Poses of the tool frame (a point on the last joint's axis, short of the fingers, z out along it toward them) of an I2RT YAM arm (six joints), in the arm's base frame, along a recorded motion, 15 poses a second.
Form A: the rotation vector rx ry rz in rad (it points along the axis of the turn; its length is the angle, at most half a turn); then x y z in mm.
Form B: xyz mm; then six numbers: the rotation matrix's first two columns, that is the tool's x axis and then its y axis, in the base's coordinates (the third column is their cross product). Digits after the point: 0 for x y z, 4 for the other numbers.
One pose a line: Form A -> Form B
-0.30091 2.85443 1.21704 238 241 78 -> 238 241 78 -0.9811 -0.1674 -0.0973 -0.1861 0.6766 0.7124
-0.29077 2.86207 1.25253 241 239 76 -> 241 239 76 -0.9828 -0.1675 -0.0776 -0.1706 0.6641 0.7279
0.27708 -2.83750 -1.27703 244 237 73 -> 244 237 73 -0.9841 -0.1683 -0.0565 -0.1539 0.6501 0.7441
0.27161 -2.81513 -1.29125 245 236 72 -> 245 236 72 -0.9842 -0.1717 -0.0431 -0.1446 0.6398 0.7548
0.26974 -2.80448 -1.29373 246 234 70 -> 246 234 70 -0.9840 -0.1746 -0.0352 -0.1401 0.6367 0.7582
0.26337 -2.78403 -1.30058 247 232 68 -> 247 232 68 -0.9838 -0.1783 -0.0201 -0.1298 0.6301 0.7656
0.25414 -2.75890 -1.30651 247 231 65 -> 247 231 65 -0.9832 -0.1826 -0.0001 -0.1158 0.6230 0.7736
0.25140 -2.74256 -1.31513 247 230 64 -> 247 230 64 -0.9824 -0.1863 0.0096 -0.1092 0.6158 0.7803
